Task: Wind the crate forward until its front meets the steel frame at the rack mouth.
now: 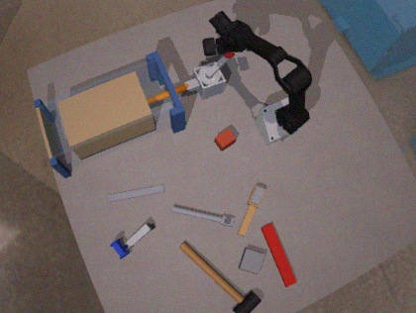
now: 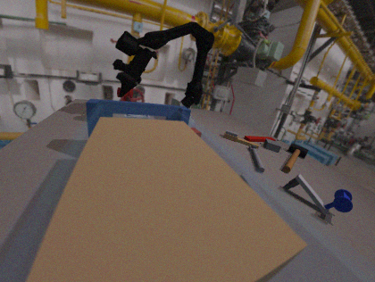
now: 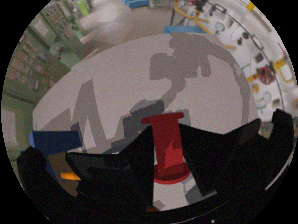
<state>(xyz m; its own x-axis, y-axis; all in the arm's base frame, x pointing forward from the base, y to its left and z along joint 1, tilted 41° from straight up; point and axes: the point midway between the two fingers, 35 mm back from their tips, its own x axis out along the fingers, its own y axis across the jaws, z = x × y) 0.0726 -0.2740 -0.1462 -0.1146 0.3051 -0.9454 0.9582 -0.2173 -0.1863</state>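
Right now the red-knobbed crank is 4 cm ahead of my gripper tip, 3 cm to the left of it and 3 cm below it. From my gripper tip the other things lie so: blue steel frame (26 cm ahead, 5 cm to the left, 3 cm below); then red knob (2 cm to the left); then grey winch (8 cm ahead, 5 cm to the left, 10 cm below).
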